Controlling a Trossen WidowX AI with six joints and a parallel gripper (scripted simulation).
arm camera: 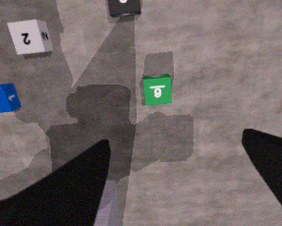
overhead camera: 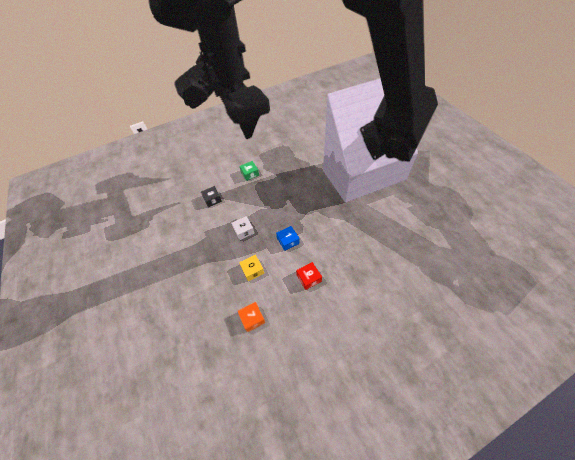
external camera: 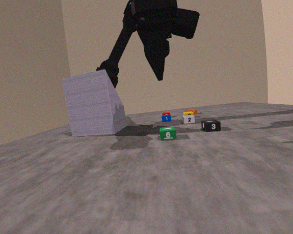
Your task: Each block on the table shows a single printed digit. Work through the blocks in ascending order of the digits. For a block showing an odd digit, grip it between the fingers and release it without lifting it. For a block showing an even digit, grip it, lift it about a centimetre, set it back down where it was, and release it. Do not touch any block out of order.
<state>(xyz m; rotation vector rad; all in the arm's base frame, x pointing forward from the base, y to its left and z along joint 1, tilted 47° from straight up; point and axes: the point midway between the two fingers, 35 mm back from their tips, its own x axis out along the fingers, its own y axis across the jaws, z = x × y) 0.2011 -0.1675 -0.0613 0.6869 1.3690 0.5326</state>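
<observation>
Now: gripper tip 11 cm short of the yellow 0 block, 22 cm to the right of it and 12 cm above it. Round my gripper tip: green 6 block 12 cm below; then white 2 block 8 cm ahead, 13 cm to the left, 12 cm below; then black 3 block 10 cm ahead, 2 cm to the left, 12 cm below.
</observation>
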